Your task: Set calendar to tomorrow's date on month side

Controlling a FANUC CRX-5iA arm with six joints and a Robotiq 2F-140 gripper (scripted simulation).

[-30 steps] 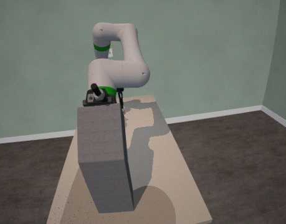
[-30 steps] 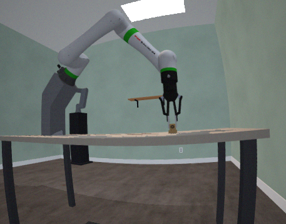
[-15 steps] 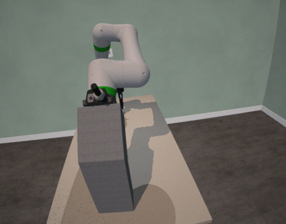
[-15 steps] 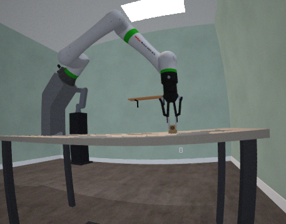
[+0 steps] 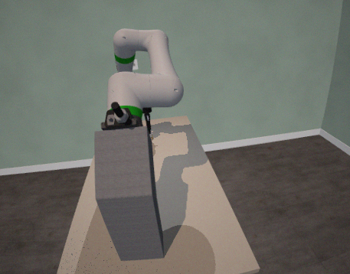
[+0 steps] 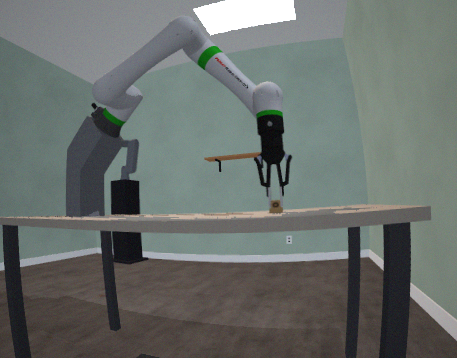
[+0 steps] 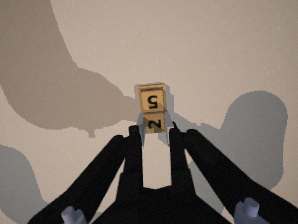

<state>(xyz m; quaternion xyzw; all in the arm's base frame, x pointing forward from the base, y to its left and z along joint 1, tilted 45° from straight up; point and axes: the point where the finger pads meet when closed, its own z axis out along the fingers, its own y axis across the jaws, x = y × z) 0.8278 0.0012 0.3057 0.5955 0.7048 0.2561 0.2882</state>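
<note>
My gripper is now 2 cm to the right of the wooden tray and 4 cm above it.
</note>
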